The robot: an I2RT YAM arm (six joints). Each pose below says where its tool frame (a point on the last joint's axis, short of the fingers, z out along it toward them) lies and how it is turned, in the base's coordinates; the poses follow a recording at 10 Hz.
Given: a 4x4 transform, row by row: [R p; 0 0 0 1], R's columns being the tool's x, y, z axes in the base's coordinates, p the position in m. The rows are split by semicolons.
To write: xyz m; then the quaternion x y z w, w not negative. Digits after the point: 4 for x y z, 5 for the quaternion.
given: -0.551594, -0.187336, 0.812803, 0.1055; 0.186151, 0.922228, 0.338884, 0.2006; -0.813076, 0.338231, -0.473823, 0.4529; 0, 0, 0, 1
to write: 0.1055, 0.2006, 0.4529, -0.00035, 0.85844, 0.19719, 0.47350
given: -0.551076, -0.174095, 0.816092, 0.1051; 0.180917, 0.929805, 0.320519, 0.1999; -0.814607, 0.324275, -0.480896, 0.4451; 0, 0, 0, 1
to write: 0.1051, 0.1999, 0.4451, 0.00198, 0.86049, 0.18733, 0.47377
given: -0.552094, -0.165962, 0.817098, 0.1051; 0.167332, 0.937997, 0.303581, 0.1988; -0.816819, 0.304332, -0.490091, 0.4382; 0, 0, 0, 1
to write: 0.1051, 0.1988, 0.4382, 0.00040, 0.86316, 0.17607, 0.47324
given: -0.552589, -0.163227, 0.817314, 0.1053; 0.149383, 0.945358, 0.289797, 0.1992; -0.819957, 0.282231, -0.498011, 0.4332; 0, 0, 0, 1
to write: 0.1053, 0.1992, 0.4332, -0.00400, 0.86544, 0.16524, 0.47296
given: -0.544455, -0.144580, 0.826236, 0.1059; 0.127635, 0.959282, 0.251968, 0.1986; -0.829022, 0.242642, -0.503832, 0.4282; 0, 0, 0, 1
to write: 0.1059, 0.1986, 0.4282, -0.00489, 0.86712, 0.14260, 0.47723
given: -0.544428, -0.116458, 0.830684, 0.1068; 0.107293, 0.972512, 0.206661, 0.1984; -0.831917, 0.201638, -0.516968, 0.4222; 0, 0, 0, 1
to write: 0.1068, 0.1984, 0.4222, -0.00263, 0.87091, 0.11721, 0.47726
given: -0.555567, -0.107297, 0.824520, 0.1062; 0.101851, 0.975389, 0.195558, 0.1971; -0.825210, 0.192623, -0.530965, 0.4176; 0, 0, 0, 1
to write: 0.1062, 0.1971, 0.4176, -0.00156, 0.87492, 0.11092, 0.47140
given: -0.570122, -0.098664, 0.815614, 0.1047; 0.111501, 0.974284, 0.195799, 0.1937; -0.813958, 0.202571, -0.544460, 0.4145; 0, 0, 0, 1
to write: 0.1047, 0.1937, 0.4145, 0.00365, 0.87876, 0.11333, 0.46360
